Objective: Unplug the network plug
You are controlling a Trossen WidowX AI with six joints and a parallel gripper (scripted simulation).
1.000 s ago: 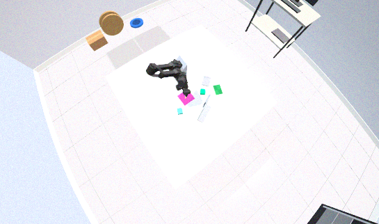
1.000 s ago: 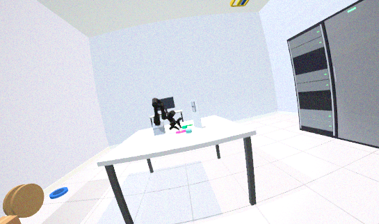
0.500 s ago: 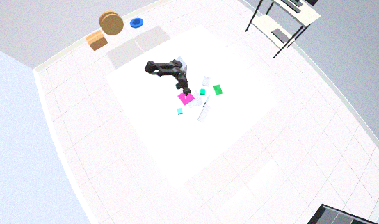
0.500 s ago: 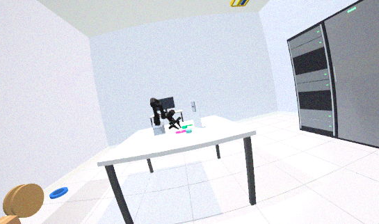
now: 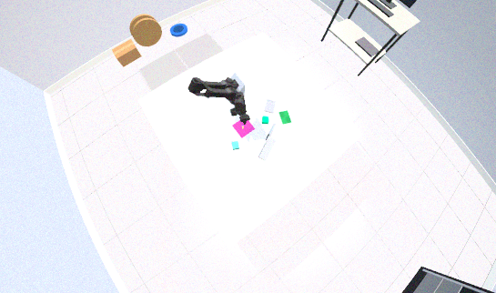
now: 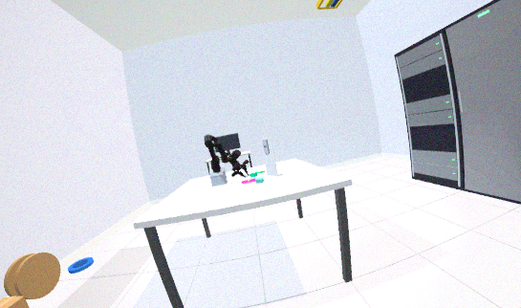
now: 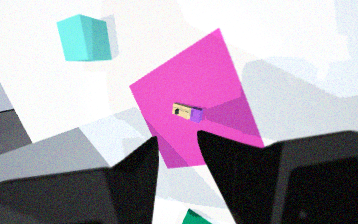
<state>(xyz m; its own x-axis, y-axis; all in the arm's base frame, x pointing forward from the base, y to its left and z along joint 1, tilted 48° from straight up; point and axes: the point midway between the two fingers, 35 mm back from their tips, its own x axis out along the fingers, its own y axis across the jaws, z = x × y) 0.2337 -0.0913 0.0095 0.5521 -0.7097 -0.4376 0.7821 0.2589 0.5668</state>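
Right now my gripper tip is 1 cm short of the purple network plug, 1 cm to the left of it and 4 cm above it. From my gripper tip the other things lie so: green block: 5 cm ahead, 15 cm to the left, 3 cm below; then upright panel: 21 cm ahead, 4 cm to the left, 11 cm above; then cyan block: 10 cm ahead, 13 cm to the right, 3 cm below.
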